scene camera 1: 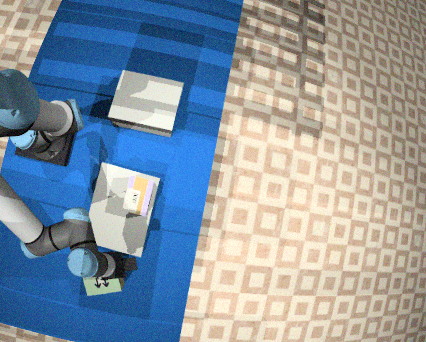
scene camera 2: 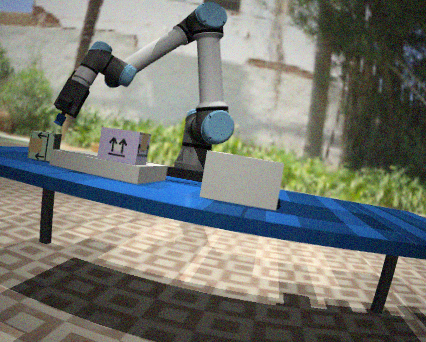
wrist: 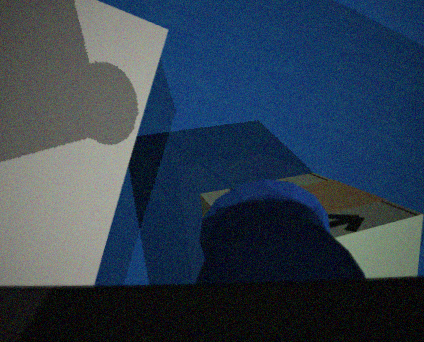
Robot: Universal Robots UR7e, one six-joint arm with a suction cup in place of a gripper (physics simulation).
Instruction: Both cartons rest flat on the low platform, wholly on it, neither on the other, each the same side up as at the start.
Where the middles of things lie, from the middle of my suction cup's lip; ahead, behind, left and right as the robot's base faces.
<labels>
The low platform (scene camera 1: 113, 228) is 20 cm to the left of my suction cup, 12 cm below it and 3 cm behind it.
</labels>
